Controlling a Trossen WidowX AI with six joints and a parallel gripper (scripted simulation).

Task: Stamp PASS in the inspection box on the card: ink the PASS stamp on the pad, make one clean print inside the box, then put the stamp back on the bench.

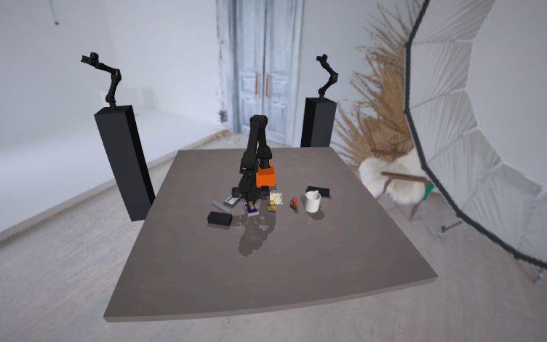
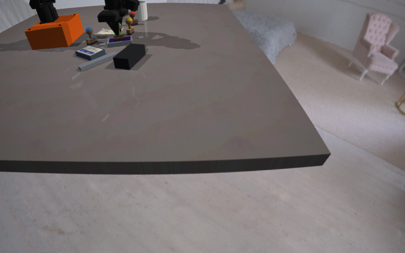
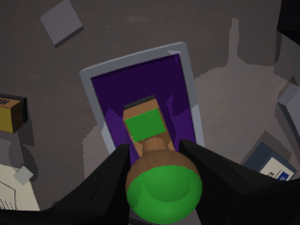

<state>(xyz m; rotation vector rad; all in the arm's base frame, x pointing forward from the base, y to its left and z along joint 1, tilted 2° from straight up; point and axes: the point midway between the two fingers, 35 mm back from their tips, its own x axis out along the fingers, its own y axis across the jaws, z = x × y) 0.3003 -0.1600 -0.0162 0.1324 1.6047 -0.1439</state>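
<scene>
Right now the green-knobbed stamp is right at my gripper tip. The rest, counted from my gripper tip: yellow-knobbed stamp (40 mm ahead, 100 mm to the left, 20 mm below); blue-knobbed stamp (110 mm behind, 30 mm to the left, 20 mm below); purple ink pad (30 mm below).
</scene>
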